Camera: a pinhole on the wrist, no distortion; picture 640 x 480 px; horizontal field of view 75.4 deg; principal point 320.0 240.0 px. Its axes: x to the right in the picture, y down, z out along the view. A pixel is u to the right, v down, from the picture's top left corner.
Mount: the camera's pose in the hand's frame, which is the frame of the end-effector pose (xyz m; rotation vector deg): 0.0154 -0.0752 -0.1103 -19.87 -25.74 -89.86
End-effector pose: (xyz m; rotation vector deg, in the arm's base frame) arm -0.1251 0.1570 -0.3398 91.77 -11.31 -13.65
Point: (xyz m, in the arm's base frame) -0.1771 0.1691 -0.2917
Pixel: 192 73
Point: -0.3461 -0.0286 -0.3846
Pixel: 504 51
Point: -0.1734 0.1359 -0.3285
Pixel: 311 124
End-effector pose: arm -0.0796 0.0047 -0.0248 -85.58 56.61 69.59
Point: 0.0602 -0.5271 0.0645
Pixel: behind the camera
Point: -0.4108 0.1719 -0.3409
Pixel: 165 443
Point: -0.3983 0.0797 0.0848
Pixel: 139 59
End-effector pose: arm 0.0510 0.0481 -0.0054 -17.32 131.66 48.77
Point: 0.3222 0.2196 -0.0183
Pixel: 444 34
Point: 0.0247 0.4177 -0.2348
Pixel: 317 388
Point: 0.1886 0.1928 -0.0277
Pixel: 374 128
